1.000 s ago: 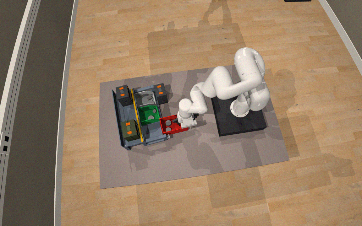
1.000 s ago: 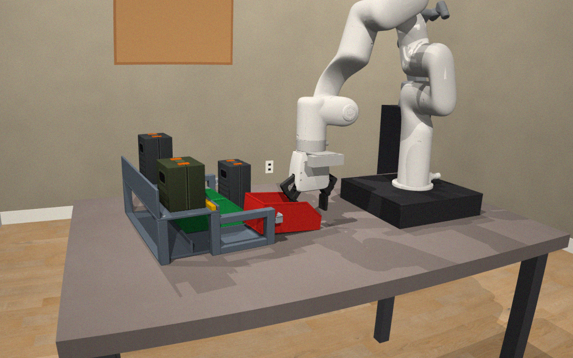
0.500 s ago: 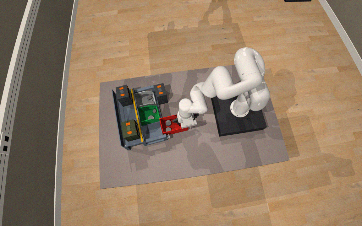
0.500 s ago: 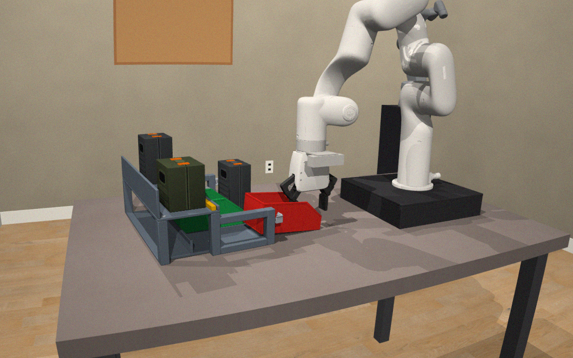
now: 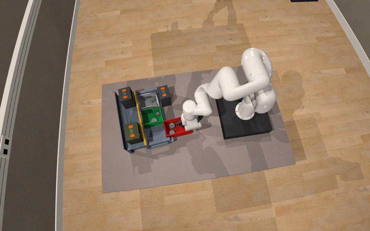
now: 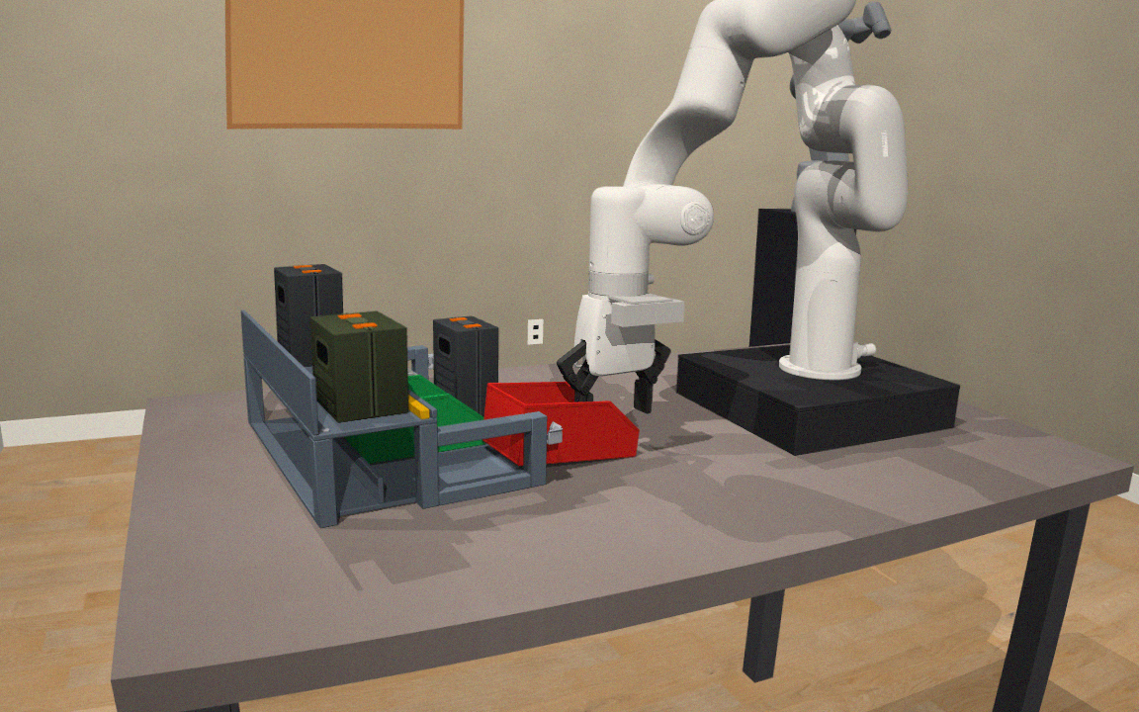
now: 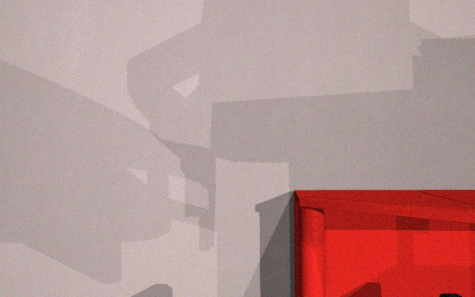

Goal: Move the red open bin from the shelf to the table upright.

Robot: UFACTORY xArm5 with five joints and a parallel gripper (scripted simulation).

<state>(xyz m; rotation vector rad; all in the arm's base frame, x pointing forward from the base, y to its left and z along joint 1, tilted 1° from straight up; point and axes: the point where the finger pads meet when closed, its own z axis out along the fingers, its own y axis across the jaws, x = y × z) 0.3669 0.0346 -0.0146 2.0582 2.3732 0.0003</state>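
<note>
Now: the grey disc 12 cm ahead of my hand, 4 cm to the left of it and 2 cm below it. Also, from my hand: red open bin (8 cm ahead, 1 cm to the left); then green bin (26 cm ahead, 8 cm to the right, 1 cm below); then grey shelf (28 cm ahead, 7 cm to the right, 2 cm above).
</note>
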